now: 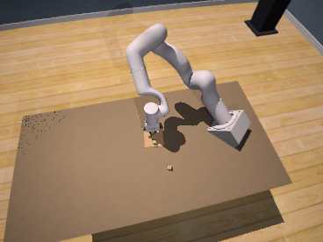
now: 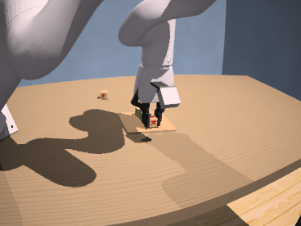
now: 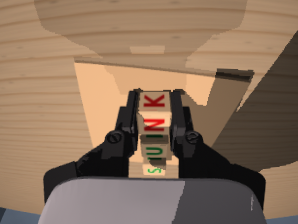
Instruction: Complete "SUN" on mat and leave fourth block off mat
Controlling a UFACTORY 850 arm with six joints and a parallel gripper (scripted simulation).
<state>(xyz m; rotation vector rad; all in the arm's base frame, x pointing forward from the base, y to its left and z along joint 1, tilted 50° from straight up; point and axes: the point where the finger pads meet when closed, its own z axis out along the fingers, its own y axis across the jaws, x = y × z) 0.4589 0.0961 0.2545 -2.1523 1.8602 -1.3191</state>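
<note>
Now: hand 10 mm above the N block. The rest, counted from my hand: tan mat: 40 mm to the left, 30 mm below.
</note>
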